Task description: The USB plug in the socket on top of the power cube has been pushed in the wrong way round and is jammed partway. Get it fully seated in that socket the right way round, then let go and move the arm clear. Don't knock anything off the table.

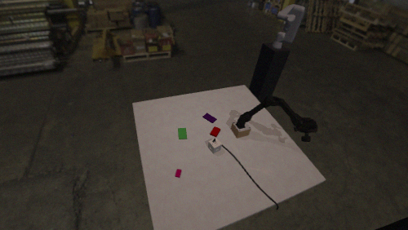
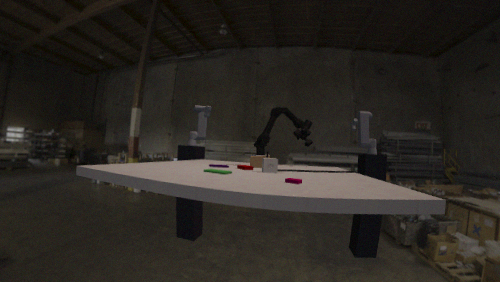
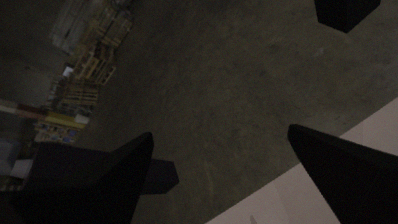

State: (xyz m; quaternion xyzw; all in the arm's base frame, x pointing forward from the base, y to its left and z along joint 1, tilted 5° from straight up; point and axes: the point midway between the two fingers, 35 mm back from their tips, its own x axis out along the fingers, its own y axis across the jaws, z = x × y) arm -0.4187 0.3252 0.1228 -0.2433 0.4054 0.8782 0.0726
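Right now the USB plug is 73 cm ahead of my gripper tip, 24 cm to the right of it and 12 cm below it. Round my gripper tip: red block (65 cm ahead, 37 cm to the right, 20 cm below); then socket (73 cm ahead, 24 cm to the right, 14 cm below); then purple block (63 cm ahead, 55 cm to the right, 20 cm below).
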